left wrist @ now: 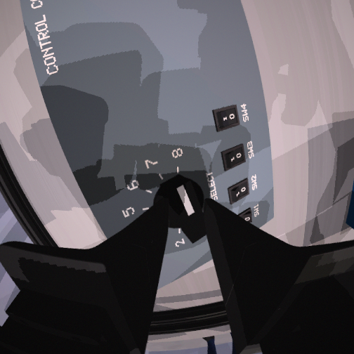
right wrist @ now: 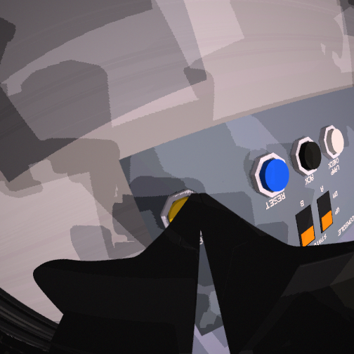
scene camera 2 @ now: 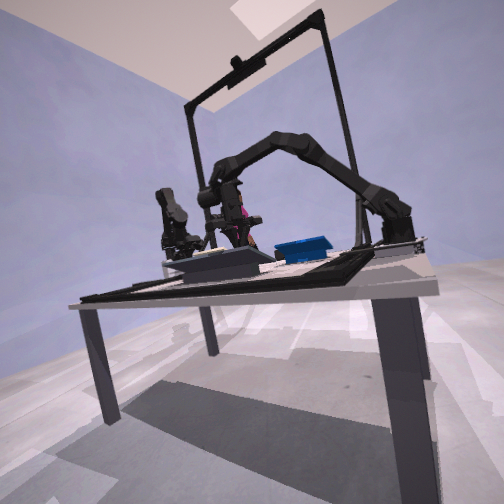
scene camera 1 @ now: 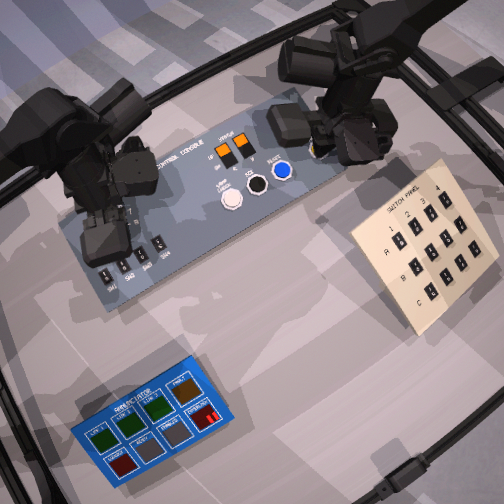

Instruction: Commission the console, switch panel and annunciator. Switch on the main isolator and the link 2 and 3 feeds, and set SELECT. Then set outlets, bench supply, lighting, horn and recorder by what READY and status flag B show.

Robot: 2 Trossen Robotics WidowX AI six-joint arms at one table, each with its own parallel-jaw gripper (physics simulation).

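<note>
The grey control console (scene camera 1: 190,215) (left wrist: 180,100) carries the SELECT knob (left wrist: 185,201). My left gripper (left wrist: 186,204) has its fingers drawn in on both sides of this knob and looks shut on it. Rocker switches SW4 (left wrist: 226,118), SW3 (left wrist: 233,157) and SW2 (left wrist: 238,191) are beside it; SW1 is partly covered. Status flags A (scene camera 1: 223,150) and B (scene camera 1: 240,140) show orange at the UP end. My right gripper (right wrist: 197,199) is shut and empty, by a partly hidden yellow button (right wrist: 178,207). On the blue annunciator (scene camera 1: 227,414), READY (scene camera 1: 148,449) is grey and unlit.
The cream switch panel (scene camera 1: 385,265), with three rows of rockers, lies at the right in scene camera 1. Blue RESET (scene camera 1: 282,170), black ACK (scene camera 1: 257,184) and white LAMP CHECK (scene camera 1: 231,199) buttons are on the console. A dark frame surrounds the table.
</note>
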